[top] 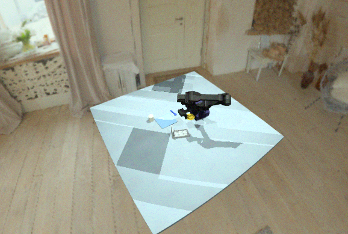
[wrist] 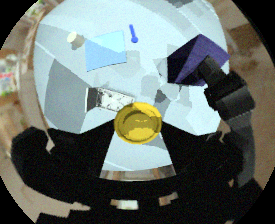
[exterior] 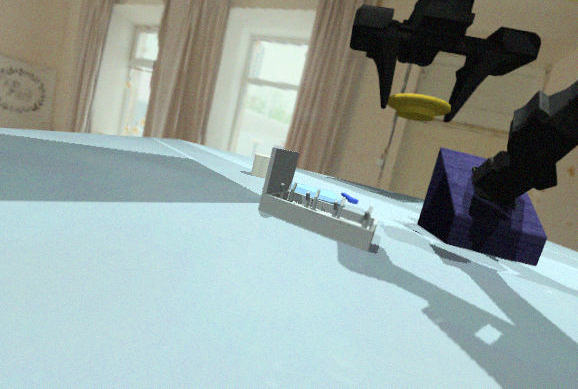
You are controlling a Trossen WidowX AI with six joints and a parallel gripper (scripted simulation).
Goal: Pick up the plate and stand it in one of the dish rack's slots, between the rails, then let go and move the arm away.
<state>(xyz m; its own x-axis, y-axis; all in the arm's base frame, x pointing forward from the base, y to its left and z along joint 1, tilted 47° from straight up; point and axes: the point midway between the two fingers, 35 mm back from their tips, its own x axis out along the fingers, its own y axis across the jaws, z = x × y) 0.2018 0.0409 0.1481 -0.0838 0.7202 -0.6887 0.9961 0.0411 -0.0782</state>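
Right now the grey dish rack is 13 cm below my gripper tip and 8 cm ahead of it. Also, from my gripper tip: blue spoon (25 cm to the right, 15 cm below, 1 cm ahead); then yellow plate (1 cm above); then light blue mat (19 cm to the right, 15 cm below, 12 cm ahead).
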